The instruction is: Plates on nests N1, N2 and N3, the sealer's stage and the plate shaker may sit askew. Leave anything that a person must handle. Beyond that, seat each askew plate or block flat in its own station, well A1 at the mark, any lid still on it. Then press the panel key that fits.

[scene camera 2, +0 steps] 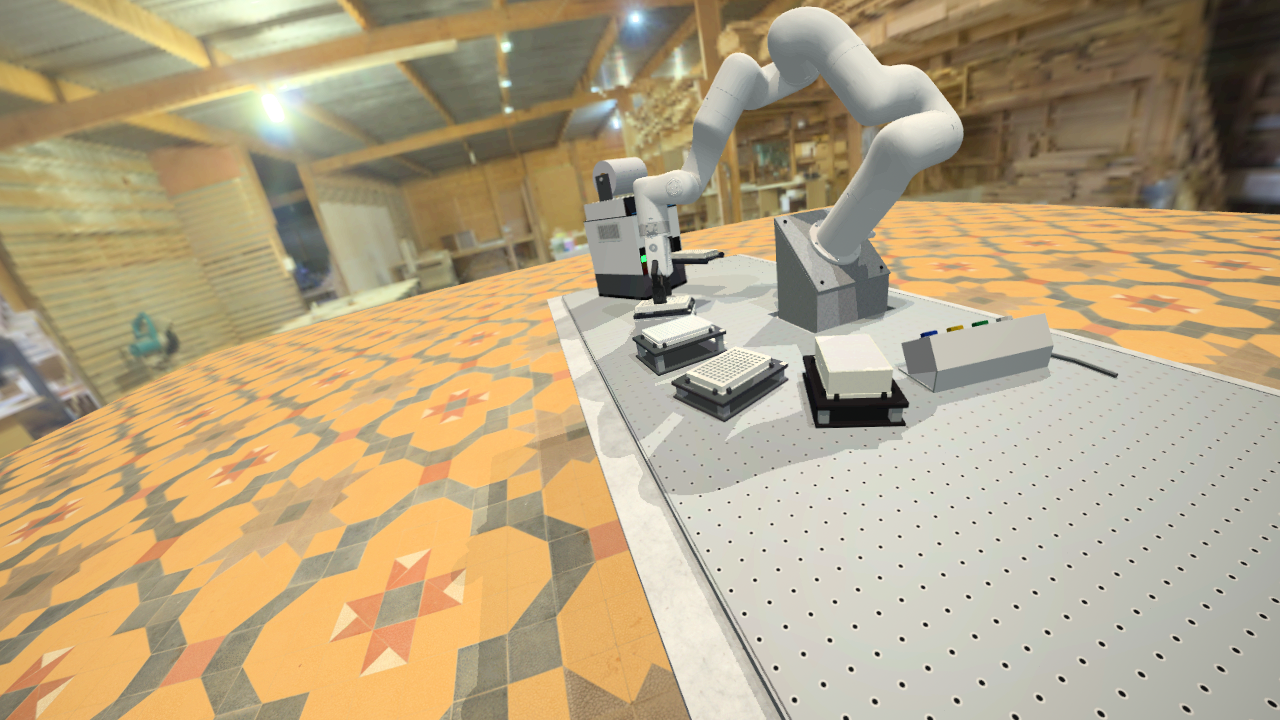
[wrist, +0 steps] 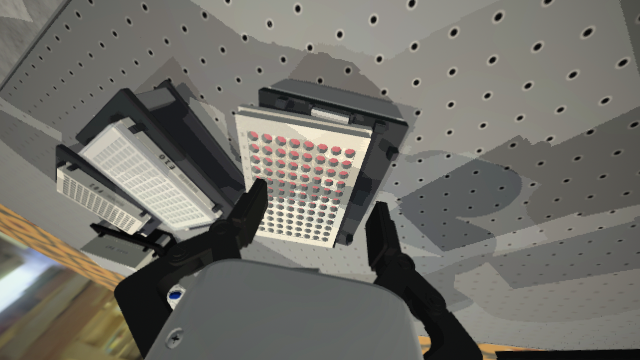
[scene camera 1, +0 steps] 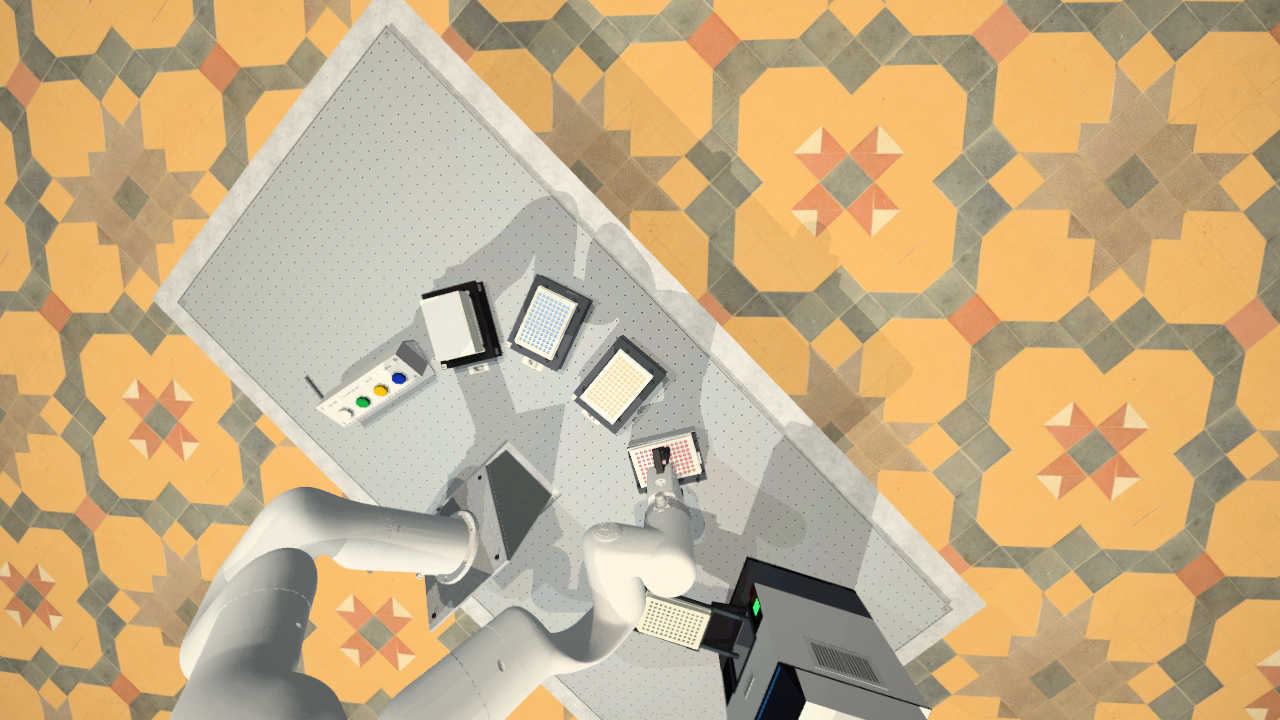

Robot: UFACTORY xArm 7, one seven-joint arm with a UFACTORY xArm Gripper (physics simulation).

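My gripper (scene camera 1: 661, 458) (scene camera 2: 659, 300) (wrist: 319, 202) is open and empty, with its fingers close over the red-well plate (scene camera 1: 690, 454) (wrist: 300, 167). In the wrist view that plate sits off-centre on its dark nest (wrist: 372, 175), whose base shows along two sides. A yellow-well plate (scene camera 1: 615, 385) (scene camera 2: 677, 331) (wrist: 145, 175) and a blue-well plate (scene camera 1: 546, 322) (scene camera 2: 732, 369) (wrist: 100, 200) rest on dark nests. A tall white block (scene camera 1: 450, 326) (scene camera 2: 853, 365) stands on a black station (scene camera 1: 488, 322) (scene camera 2: 859, 413), toward one side. A pale plate (scene camera 1: 674, 622) lies on the sealer's stage. Small tilts are hard to tell.
The sealer (scene camera 1: 796, 617) (scene camera 2: 617, 246) shows a green light. The key panel (scene camera 1: 335, 411) (scene camera 2: 993, 358) has white, green, yellow and blue keys, with a cable at its end. The arm's grey pedestal (scene camera 1: 521, 497) (scene camera 2: 832, 291) stands between the panel and the sealer.
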